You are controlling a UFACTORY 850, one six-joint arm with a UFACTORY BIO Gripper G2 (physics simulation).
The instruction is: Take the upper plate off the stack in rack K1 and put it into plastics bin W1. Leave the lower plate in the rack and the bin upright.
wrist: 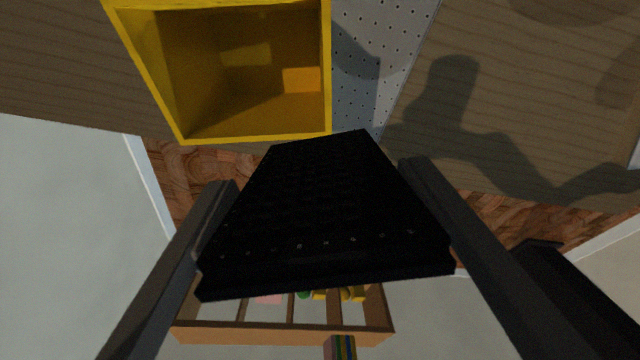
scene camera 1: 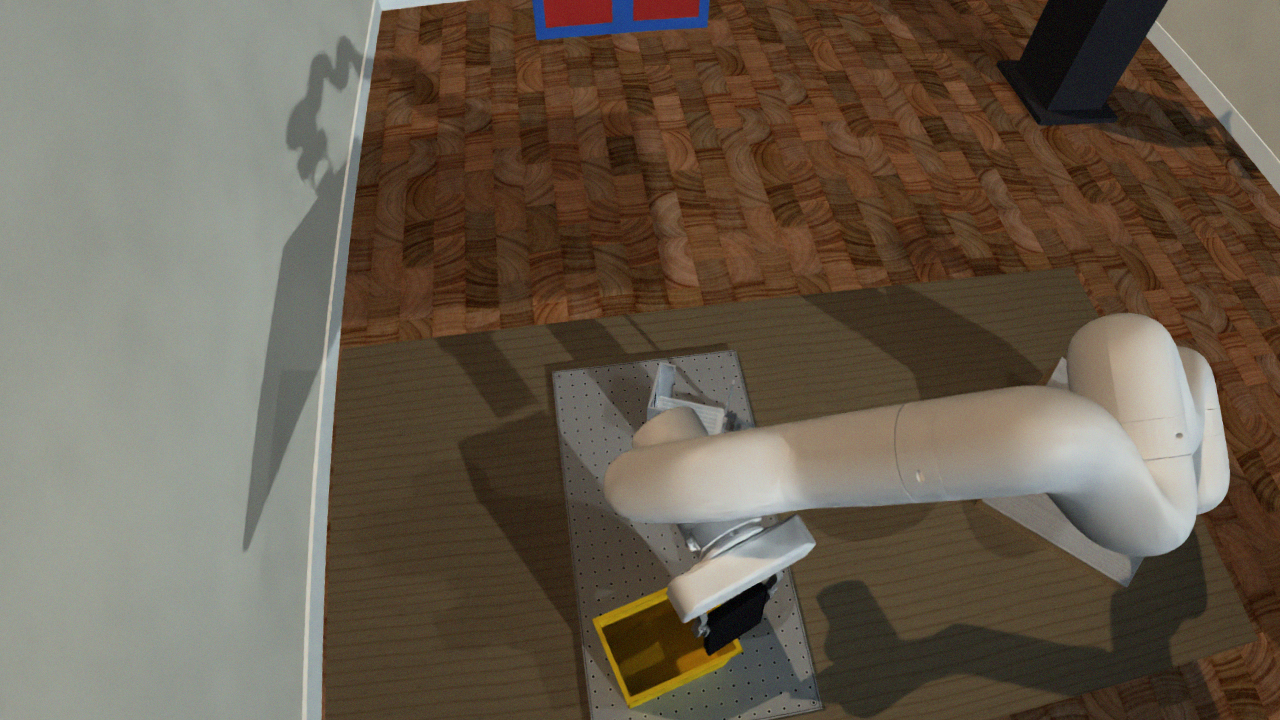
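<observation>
My gripper (scene camera 1: pixel 736 610) (wrist: pixel 317 172) is shut on a black well plate (scene camera 1: pixel 741 619) (wrist: pixel 325 210), which sits tilted steeply between the two fingers. In the scene view the plate overlaps the right end of the yellow bin W1 (scene camera 1: pixel 612 660) (wrist: pixel 327 65); its exact height above the bin cannot be told. The bin stands upright with its opening up, and no plate shows in the visible part of its inside. Rack K1 (scene camera 1: pixel 665 380) stands at the far end of the perforated board, partly hidden by the arm, with a pale lower plate (scene camera 1: pixel 698 413) in it.
The perforated grey board (scene camera 1: pixel 608 537) (wrist: pixel 380 30) lies under rack and bin on the brown table (scene camera 1: pixel 429 537). The arm stretches over the board from the right. A dark column (scene camera 1: pixel 1092 62) and a blue and red cabinet (scene camera 1: pixel 622 34) stand farther off. A wooden wall shelf (wrist: pixel 280 335) shows too.
</observation>
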